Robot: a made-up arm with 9 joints.
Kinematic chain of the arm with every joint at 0, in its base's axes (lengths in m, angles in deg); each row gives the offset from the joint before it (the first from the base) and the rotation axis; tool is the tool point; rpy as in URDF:
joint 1: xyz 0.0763 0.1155 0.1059 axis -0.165 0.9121 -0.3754
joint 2: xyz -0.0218 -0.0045 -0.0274 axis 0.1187 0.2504 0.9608
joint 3: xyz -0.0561 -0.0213 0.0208 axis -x
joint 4: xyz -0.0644 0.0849 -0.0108 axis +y
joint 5: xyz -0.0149 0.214 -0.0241 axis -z
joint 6: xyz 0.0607 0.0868 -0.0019 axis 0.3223 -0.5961 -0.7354
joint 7: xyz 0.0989 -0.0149 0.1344 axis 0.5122 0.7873 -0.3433
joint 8: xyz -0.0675 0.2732 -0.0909 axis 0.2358 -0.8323 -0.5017
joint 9: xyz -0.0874 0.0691 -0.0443 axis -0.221 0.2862 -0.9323
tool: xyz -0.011 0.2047 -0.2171 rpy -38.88 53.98 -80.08
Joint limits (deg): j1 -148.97..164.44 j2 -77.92..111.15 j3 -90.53..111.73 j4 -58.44..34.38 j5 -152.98..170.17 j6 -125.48..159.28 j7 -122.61..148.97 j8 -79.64..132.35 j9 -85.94..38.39
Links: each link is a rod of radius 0.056 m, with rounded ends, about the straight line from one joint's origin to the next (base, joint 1, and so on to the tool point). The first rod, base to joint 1, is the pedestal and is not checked.
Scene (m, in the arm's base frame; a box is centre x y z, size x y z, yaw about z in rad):
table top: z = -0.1
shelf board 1: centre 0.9 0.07 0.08 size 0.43 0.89 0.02 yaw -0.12
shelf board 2: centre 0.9 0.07 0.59 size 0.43 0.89 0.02 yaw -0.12
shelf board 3: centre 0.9 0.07 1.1 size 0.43 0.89 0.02 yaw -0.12
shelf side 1: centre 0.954 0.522 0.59 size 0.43 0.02 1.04 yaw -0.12
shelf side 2: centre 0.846 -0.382 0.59 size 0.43 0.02 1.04 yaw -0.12
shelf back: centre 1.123 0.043 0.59 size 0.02 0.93 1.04 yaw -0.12
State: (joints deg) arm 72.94 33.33 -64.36 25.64 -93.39 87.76 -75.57 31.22 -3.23
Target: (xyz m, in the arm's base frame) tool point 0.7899 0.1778 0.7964
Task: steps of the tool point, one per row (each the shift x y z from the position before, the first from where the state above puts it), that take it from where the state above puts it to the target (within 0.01 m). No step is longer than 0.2 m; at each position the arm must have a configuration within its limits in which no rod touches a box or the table.
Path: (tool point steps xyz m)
1: -0.1004 0.0677 0.0173
2: -0.1117 0.0326 0.0035
3: -0.1110 -0.0061 -0.0073
4: -0.1028 -0.0427 -0.0136
5: 0.0323 0.0041 0.1556
6: -0.0029 -0.0392 0.1577
7: -0.0438 -0.0746 0.1434
8: 0.1144 0.0024 0.0260
9: 0.1060 -0.0150 0.0006
10: 0.0914 -0.0251 -0.0266

